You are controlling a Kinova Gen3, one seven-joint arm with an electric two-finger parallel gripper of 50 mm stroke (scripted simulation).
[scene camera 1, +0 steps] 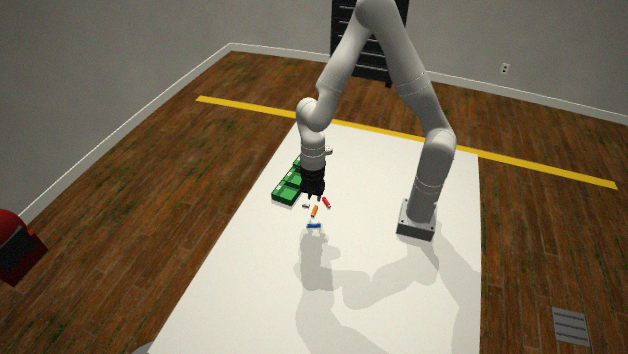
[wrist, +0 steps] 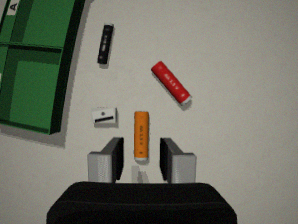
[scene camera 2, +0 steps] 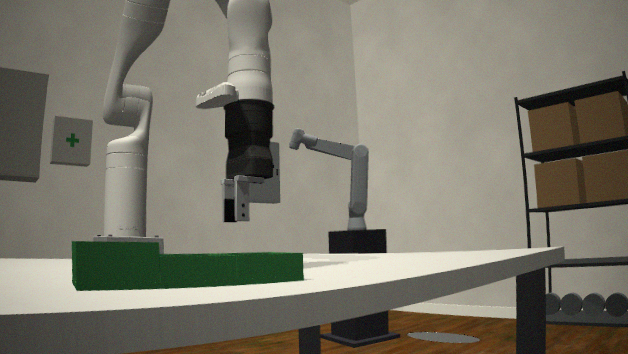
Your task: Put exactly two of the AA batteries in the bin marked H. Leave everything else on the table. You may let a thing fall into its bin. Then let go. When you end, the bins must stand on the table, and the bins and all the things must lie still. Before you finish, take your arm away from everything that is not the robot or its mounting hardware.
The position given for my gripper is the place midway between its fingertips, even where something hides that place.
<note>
In view: my gripper [scene camera 2: 235,221], an orange AA battery [wrist: 141,118], a green bin [scene camera 2: 96,266] and a red battery [wrist: 160,70].
The green bin is seen too in scene camera 1 [scene camera 1: 287,191]. My gripper shows as well in the wrist view [wrist: 141,152]. Scene camera 2 does not show the orange AA battery, which is hidden by the green bin. Scene camera 2 does not show the red battery, which is hidden by the green bin.
</note>
